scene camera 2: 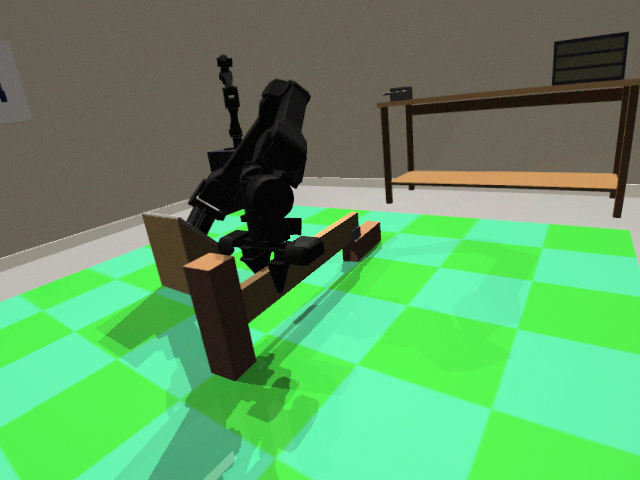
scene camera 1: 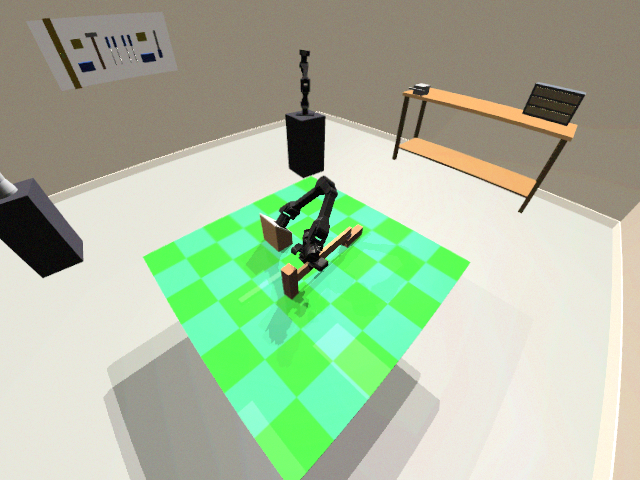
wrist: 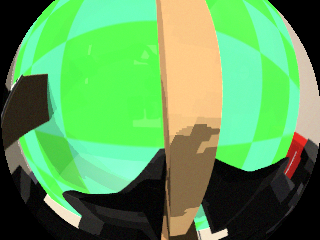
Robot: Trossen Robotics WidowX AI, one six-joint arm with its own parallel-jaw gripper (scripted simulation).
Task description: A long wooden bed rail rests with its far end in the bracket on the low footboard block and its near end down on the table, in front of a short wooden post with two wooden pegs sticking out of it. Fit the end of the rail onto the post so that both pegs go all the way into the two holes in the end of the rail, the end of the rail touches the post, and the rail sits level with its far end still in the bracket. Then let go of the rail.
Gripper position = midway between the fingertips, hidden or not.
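Observation:
Here is my gripper [scene camera 2: 275,291], and from the wrist I see the same gripper [wrist: 175,151]. There is also a wooden bed rail [scene camera 2: 259,293]; the wrist view gives me that rail [wrist: 191,85] as well.

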